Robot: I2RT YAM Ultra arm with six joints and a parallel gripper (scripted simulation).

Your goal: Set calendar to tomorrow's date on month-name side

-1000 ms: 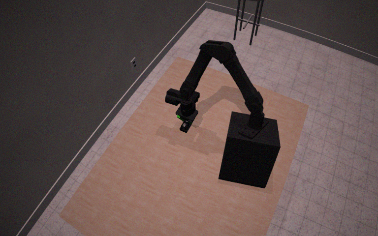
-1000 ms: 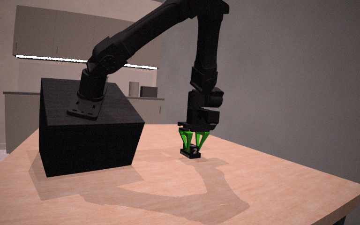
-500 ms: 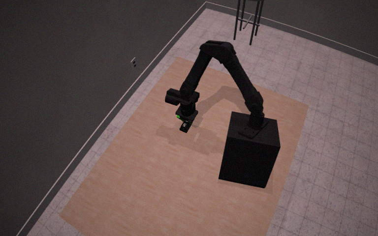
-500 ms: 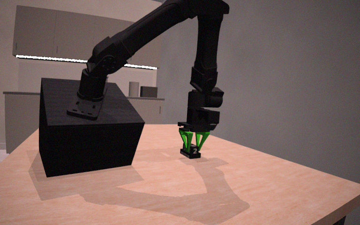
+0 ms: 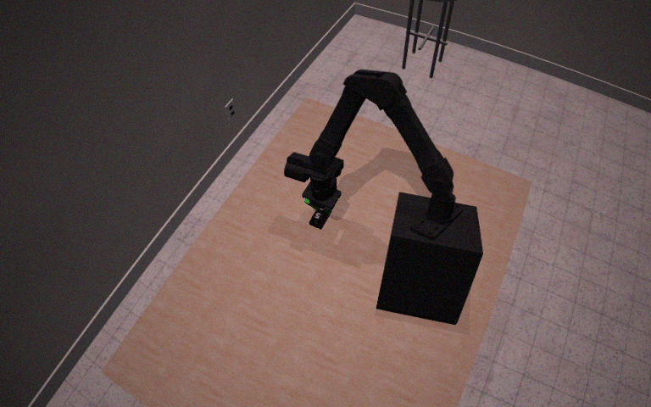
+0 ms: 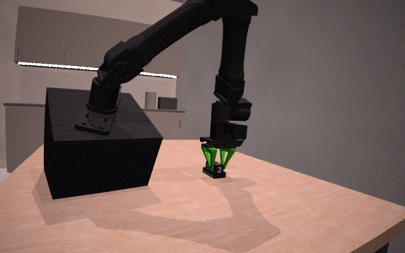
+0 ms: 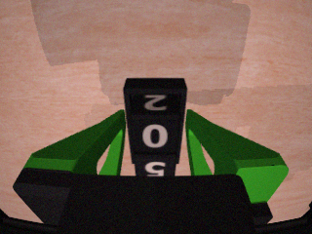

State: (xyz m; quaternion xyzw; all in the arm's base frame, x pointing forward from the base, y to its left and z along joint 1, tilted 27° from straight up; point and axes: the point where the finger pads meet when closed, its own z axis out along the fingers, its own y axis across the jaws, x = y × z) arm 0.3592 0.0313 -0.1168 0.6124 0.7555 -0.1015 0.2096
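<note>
My gripper is now right at the black cube. From my hand the other things lie so: black tray 2 cm to the left, 2 cm below.
</note>
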